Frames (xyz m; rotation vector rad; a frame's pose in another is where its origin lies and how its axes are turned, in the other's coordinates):
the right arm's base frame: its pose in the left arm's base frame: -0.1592 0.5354 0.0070 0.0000 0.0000 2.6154
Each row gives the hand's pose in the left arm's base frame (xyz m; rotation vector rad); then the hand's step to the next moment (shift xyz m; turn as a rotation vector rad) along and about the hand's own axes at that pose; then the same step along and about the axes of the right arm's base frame.
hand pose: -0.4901 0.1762 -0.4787 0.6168 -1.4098 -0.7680
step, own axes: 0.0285 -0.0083 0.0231 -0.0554 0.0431 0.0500
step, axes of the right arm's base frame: 0.0076 0.0343 0.0133 0.0759 -0.0407 0.0027
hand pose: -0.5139 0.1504 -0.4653 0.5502 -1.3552 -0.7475
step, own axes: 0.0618 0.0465 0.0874 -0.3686 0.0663 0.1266
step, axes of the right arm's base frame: 0.0607 0.0466 0.0881 0.2795 -0.2178 -0.1753
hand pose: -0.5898 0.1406 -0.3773 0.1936 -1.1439 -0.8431
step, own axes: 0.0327 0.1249 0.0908 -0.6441 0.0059 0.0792
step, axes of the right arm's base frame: 0.0546 -0.0703 0.1304 0.3723 -0.3164 -0.4272
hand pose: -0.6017 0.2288 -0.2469 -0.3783 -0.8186 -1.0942
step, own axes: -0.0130 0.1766 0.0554 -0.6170 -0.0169 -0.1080
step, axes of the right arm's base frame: -0.0545 -0.1711 0.0468 0.2469 -0.2190 -0.5326
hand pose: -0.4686 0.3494 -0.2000 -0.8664 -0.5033 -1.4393
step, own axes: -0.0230 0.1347 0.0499 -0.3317 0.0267 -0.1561
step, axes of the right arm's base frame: -0.0991 -0.1055 -0.0148 0.0801 -0.0582 -0.3540
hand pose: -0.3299 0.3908 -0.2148 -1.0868 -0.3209 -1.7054
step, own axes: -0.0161 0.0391 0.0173 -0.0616 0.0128 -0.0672
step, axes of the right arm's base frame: -0.0349 -0.0259 -0.0140 0.0114 0.0202 -0.0891
